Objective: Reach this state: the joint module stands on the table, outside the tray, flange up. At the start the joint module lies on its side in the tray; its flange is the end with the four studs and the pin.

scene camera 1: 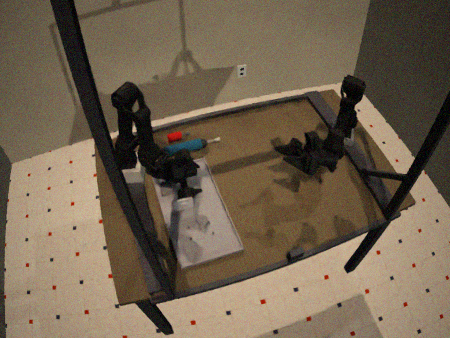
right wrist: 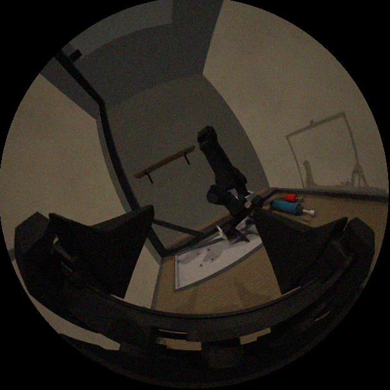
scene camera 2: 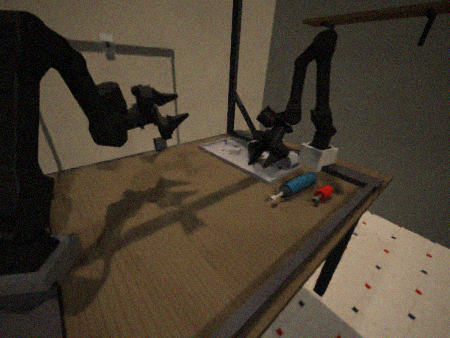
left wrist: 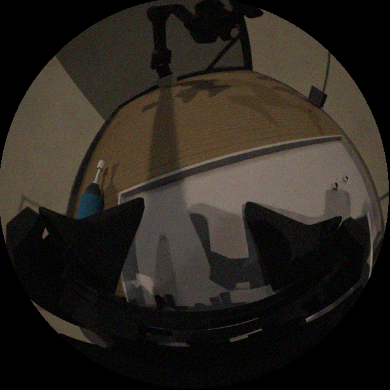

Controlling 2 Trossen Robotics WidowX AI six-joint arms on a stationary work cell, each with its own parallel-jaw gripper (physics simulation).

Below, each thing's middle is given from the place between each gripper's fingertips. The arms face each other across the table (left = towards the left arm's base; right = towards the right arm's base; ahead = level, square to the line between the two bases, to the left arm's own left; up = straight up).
My left gripper is now 120 mm past the tray (scene camera 1: 208, 206), 50 mm to the right of it and 20 mm above it. From my left hand the other things lie so: blue-handled tool (left wrist: 90, 202) (170 mm ahead, 10 mm to the left).
My right hand is 280 mm to the right of the tray, 240 mm above it and 10 mm short of it. Also, from my right hand: blue-handled tool 300 mm ahead, 240 mm to the left, 220 mm below.
